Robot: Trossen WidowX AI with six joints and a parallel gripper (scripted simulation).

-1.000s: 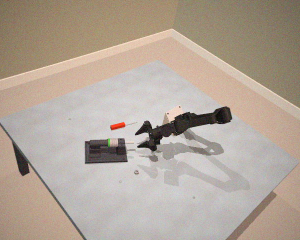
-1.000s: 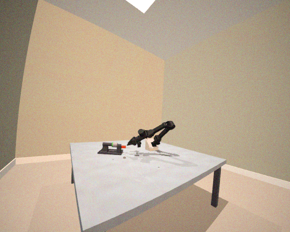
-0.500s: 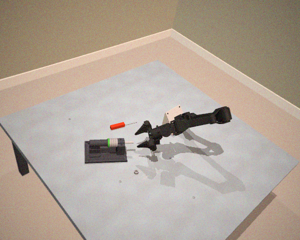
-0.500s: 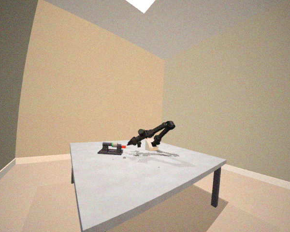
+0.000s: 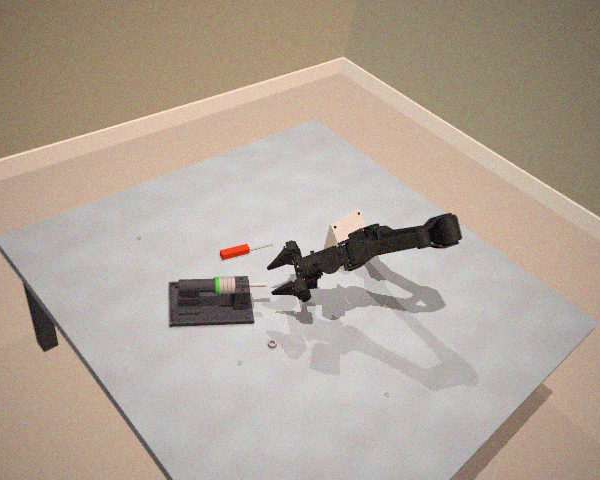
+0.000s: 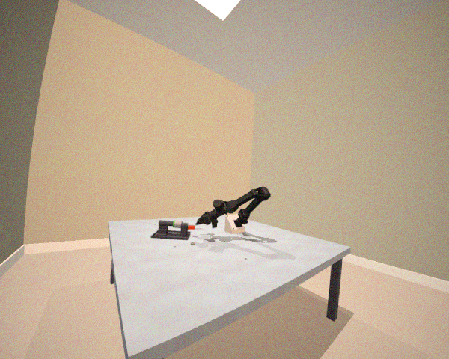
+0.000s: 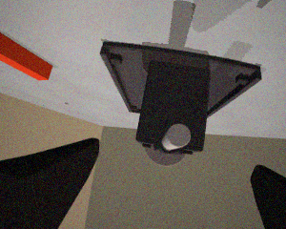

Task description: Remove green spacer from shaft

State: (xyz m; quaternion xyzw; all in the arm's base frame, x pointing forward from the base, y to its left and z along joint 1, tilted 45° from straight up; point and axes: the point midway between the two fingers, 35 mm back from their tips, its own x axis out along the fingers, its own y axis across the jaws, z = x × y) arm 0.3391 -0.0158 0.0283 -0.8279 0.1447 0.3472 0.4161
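The thin grey shaft is 90 mm ahead of my gripper tip, 60 mm to the right of it and 10 mm below it. From my gripper tip the other things lie so: green spacer (120 mm ahead, 80 mm to the right, 20 mm below).
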